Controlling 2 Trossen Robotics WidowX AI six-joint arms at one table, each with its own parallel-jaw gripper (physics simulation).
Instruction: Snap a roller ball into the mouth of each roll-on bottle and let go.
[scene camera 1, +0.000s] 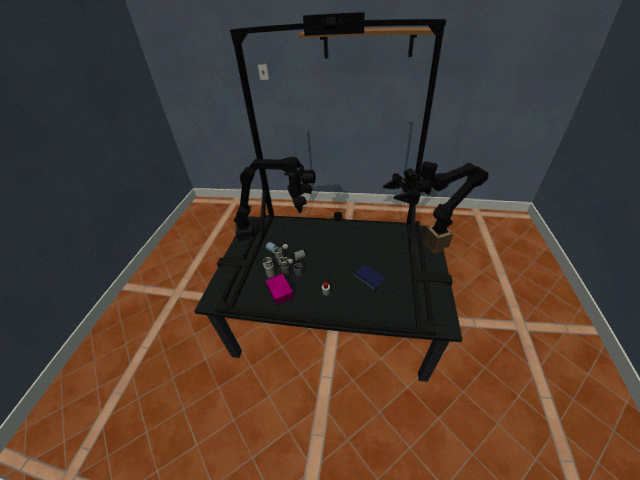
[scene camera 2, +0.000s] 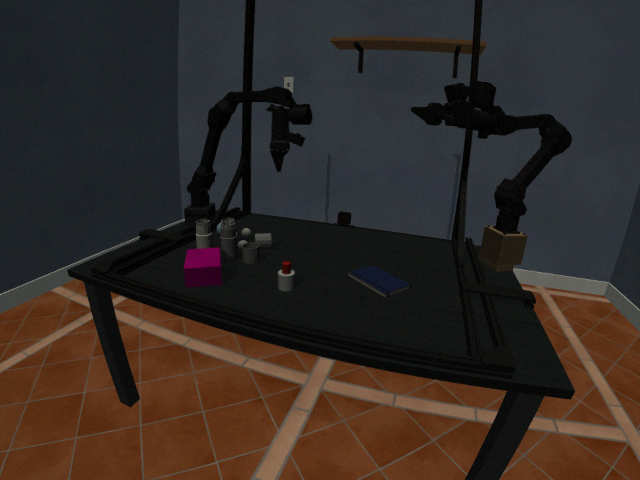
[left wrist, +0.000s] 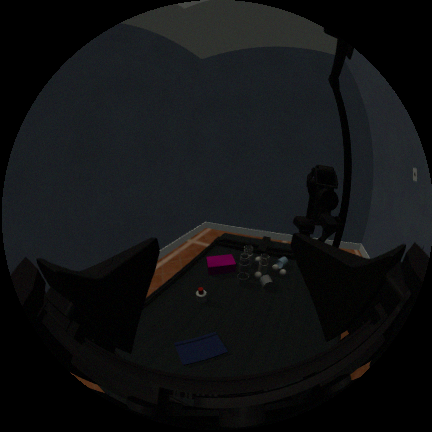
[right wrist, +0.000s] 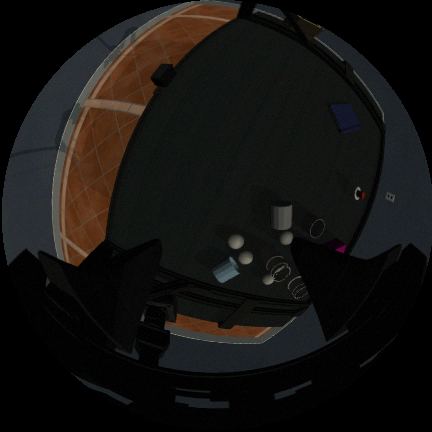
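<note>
Roll-on bottles stand upright in a cluster at the table's left, with open ring mouths in the right wrist view. Pale roller balls lie loose around them. My right gripper is open and empty, pointing down high above the table behind the cluster. My left gripper is open and empty, raised at the right, far from the bottles. In scene camera 2 the front bottles and box hide parts of the cluster.
A grey cylinder and a light blue one lie sideways near the balls; a short open grey cup stands nearby. A magenta box, a red-topped white bottle and a blue book lie farther forward.
</note>
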